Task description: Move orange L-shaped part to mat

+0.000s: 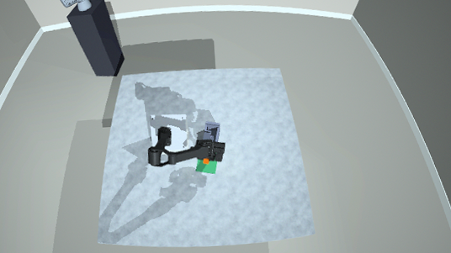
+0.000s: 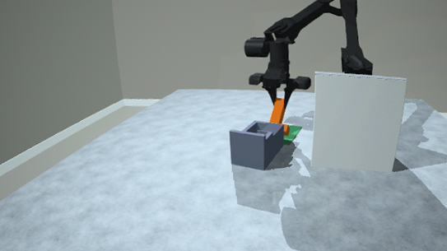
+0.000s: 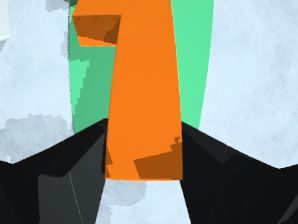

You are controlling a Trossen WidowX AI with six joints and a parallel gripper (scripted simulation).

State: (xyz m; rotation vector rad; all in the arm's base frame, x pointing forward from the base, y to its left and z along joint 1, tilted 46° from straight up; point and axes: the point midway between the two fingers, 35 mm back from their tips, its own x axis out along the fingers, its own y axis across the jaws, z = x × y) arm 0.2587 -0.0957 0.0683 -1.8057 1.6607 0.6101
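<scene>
Right now the orange L-shaped part is 4 cm to the left of my gripper tip, 3 cm below it and 1 cm behind it. Also, from my gripper tip: green mat (9 cm below, 2 cm to the left).
</scene>
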